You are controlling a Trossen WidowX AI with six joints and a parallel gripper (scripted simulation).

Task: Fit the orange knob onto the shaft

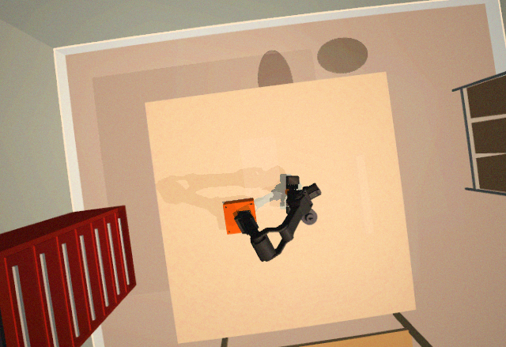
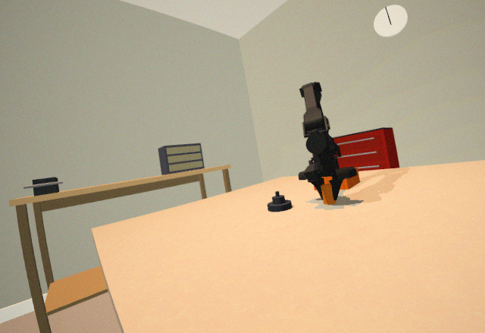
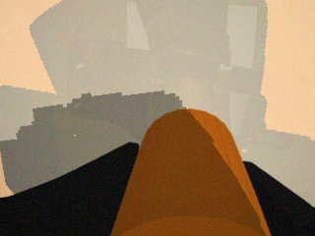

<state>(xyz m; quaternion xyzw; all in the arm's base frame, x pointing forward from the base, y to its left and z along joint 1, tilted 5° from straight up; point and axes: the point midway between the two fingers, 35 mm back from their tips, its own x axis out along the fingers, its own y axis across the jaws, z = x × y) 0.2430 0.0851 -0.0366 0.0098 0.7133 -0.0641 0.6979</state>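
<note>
Now: gripper tip 9 cm short of the dark round pedestal, 14 cm to the left of it and 2 cm below it. The rest, counted from my gripper tip: orange knob: 2 cm above.
</note>
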